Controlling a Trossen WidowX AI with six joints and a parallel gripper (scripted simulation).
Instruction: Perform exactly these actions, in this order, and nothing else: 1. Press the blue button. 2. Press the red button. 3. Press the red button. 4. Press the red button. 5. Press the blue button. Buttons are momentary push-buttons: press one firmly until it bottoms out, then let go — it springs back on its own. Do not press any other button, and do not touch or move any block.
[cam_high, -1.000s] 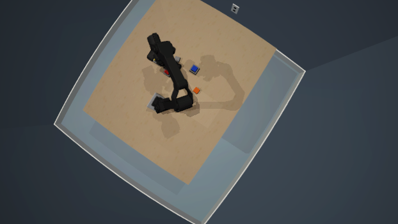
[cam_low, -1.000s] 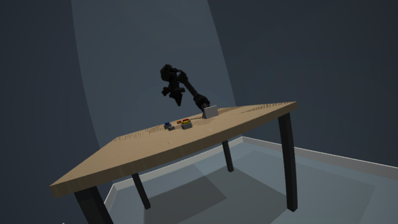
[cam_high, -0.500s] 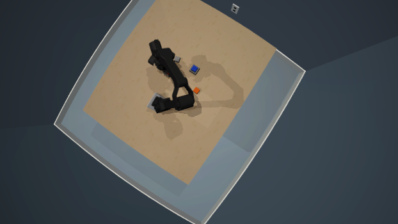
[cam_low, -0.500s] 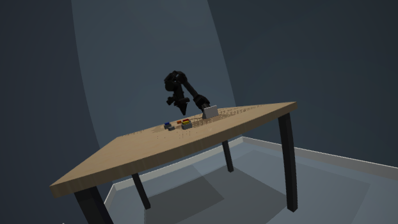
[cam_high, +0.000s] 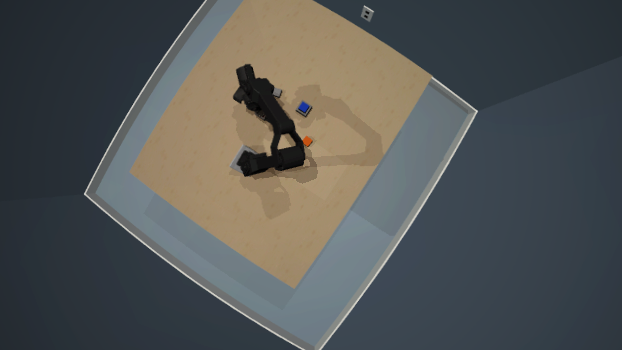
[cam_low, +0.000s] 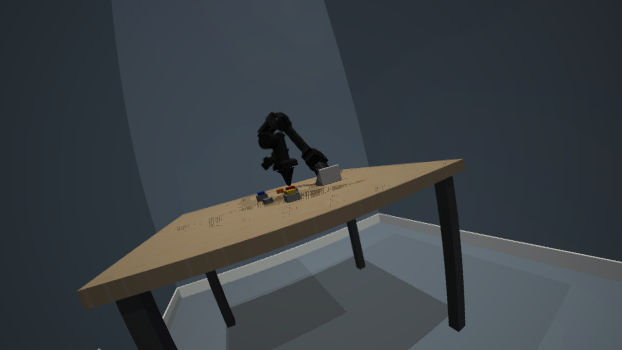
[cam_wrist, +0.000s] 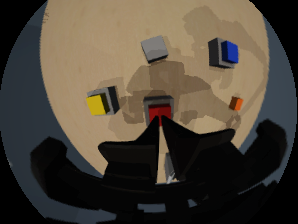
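Right now the red button is 10 mm below my gripper tip. From my gripper tip the other things lie so: blue button 100 mm ahead, 140 mm to the right, 10 mm below; grey block 100 mm ahead, 10 mm to the right, 30 mm below; yellow button 30 mm ahead, 100 mm to the left, 10 mm below.
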